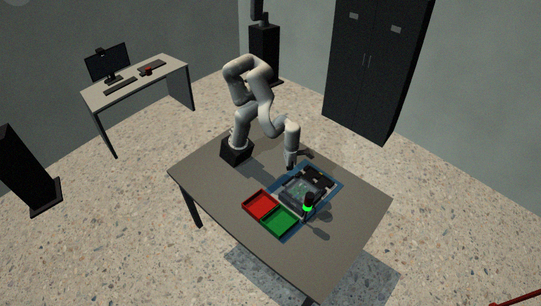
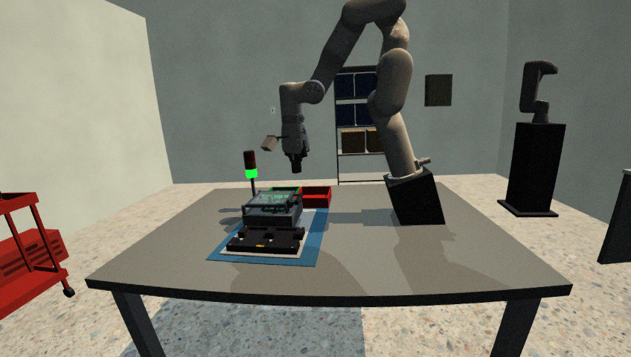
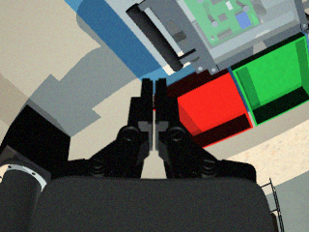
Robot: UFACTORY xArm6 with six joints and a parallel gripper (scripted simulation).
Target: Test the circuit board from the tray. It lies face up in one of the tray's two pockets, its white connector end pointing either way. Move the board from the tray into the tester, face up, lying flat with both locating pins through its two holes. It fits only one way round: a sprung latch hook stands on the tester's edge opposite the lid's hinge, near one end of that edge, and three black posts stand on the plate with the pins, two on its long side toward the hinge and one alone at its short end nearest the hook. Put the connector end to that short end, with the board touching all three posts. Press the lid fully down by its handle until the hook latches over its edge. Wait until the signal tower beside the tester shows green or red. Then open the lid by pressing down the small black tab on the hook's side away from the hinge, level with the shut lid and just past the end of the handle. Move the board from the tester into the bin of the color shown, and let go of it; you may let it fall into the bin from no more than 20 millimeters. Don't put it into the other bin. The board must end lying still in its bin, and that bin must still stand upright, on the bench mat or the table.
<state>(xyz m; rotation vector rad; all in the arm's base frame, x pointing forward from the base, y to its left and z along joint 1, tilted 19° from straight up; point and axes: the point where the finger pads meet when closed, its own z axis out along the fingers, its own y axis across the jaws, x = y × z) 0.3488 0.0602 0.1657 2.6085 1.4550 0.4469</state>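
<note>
Right now the black latch hook is 12 cm below my hand, 6 cm to the left of it and 2 cm ahead of it. Round my hand: green circuit board 14 cm below, 8 cm ahead, 1 cm to the left; then tester lid 12 cm below, 9 cm ahead, 1 cm to the left; then tester plate 14 cm below, 9 cm ahead, 1 cm to the left.
</note>
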